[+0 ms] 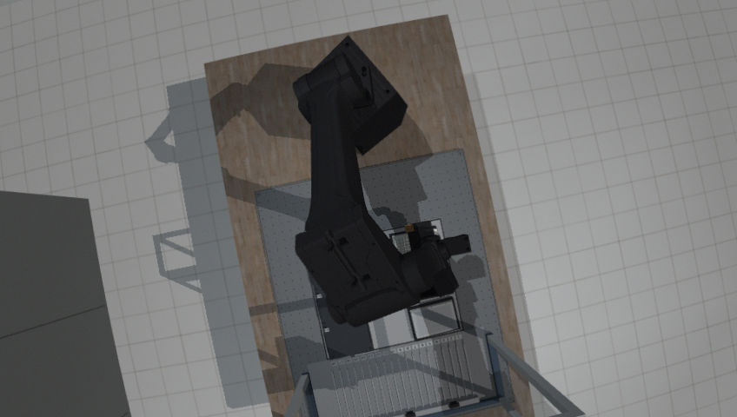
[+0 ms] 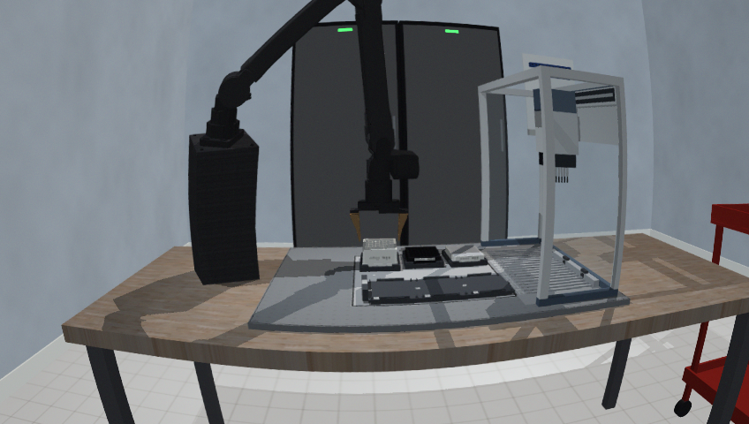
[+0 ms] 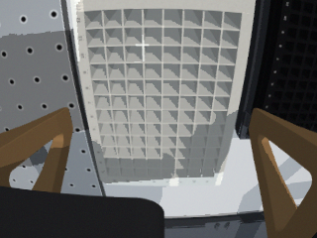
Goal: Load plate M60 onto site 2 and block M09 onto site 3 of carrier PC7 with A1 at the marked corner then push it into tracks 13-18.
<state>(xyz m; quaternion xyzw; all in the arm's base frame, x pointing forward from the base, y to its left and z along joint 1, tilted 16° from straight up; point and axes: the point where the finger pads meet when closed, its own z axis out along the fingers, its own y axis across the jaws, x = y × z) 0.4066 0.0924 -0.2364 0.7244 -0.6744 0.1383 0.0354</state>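
The nest S1 is 60 mm below my hand. From my hand the other things lie so: black 96-well plate M06 (110 mm ahead, 20 mm to the left, 50 mm below); then dark carrier PC7 (140 mm ahead, 240 mm to the right, 50 mm below); then nest S3 (220 mm ahead, 30 mm to the left, 60 mm below).
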